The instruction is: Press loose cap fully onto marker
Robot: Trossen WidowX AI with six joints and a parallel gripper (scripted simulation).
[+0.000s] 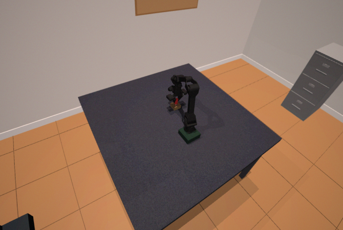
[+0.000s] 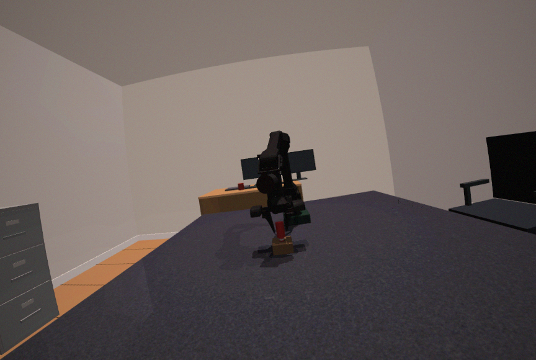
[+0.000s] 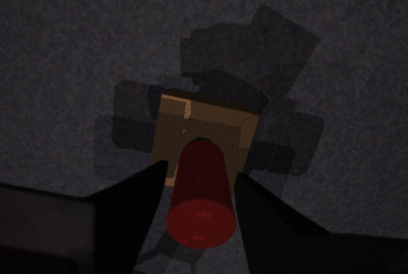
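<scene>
The red cap is 1 cm above my gripper tip. From my gripper tip the other things lie so: holder block (5 cm below).
</scene>
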